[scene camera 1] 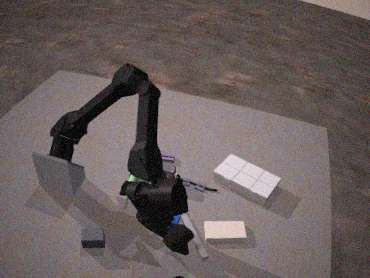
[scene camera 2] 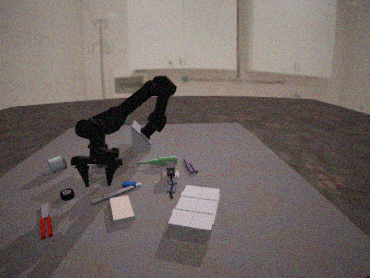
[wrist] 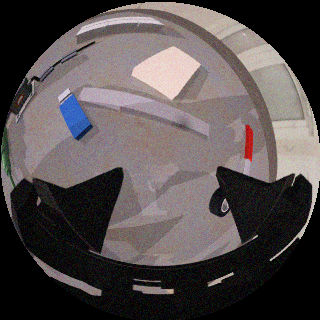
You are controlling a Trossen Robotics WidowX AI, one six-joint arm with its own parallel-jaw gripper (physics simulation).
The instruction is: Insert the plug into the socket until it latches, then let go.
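Frame: origin at the arm's base, x ahead, y left, z up, level; metres.
Seen in the pictures: gripper, fingertip midpoint: (scene camera 2: 98, 186) (wrist: 171, 171); arm's base at its link origin: (scene camera 1: 59, 159) (scene camera 2: 145, 133).
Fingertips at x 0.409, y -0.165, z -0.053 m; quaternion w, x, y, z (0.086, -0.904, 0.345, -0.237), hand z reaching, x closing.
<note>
Pixels of each thing's top centre, then the offset from my fingertips to it. "spot": a spot on its surface instead.
- blue plug at its top centre: (wrist: 68, 107) (scene camera 1: 177, 214) (scene camera 2: 131, 183) 0.116 m left, 0.026 m back, 0.009 m down
- socket at its top centre: (scene camera 1: 168, 167) (scene camera 2: 170, 164) 0.262 m left, 0.087 m back, 0.024 m up
- grey bar at its top centre: (wrist: 150, 105) (scene camera 1: 194, 235) (scene camera 2: 113, 193) 0.056 m left, 0.034 m ahead, 0.010 m down
- cream block at its top centre: (wrist: 174, 62) (scene camera 1: 225, 229) (scene camera 2: 121, 206) 0.091 m left, 0.114 m ahead, 0.006 m down
- white box at its top centre: (scene camera 2: 196, 204) (scene camera 1: 248, 174) 0.310 m left, 0.156 m ahead, 0.014 m up
- green screwdriver at its top centre: (scene camera 2: 155, 158) 0.206 m left, 0.181 m back, 0.013 m up
- black wheel at its top centre: (wrist: 226, 203) (scene camera 2: 66, 192) 0.112 m right, 0.029 m ahead, 0.002 m down
- red-handled pliers at a spot on its surface: (scene camera 2: 43, 227) spot: 0.129 m right, 0.195 m ahead, 0.011 m down
The blue plug (scene camera 1: 176, 219) (scene camera 2: 131, 184) (wrist: 76, 117) with a pale metal end lies flat on the table; the arm partly hides it in scene camera 1. The socket (scene camera 2: 171, 171) (wrist: 22, 98), a dark housing on a white plate with a dark cable, stands farther off, at the far left edge of the wrist view. The arm mostly hides it in scene camera 1. My gripper (scene camera 2: 98, 186) (wrist: 171, 171) is open and empty above the table. In the wrist view the plug lies ahead of the left finger, outside the gap between the fingers.
A grey bar (scene camera 1: 195, 237) (scene camera 2: 116, 195) (wrist: 145, 110) lies close beside the plug. Beyond it are a cream block (scene camera 1: 225, 230) (scene camera 2: 122, 208) (wrist: 167, 72) and a white box (scene camera 1: 247, 175) (scene camera 2: 196, 207). A green screwdriver (scene camera 2: 162, 161), black wheel (scene camera 2: 67, 194) and red-handled pliers (scene camera 2: 43, 227) lie around.
</note>
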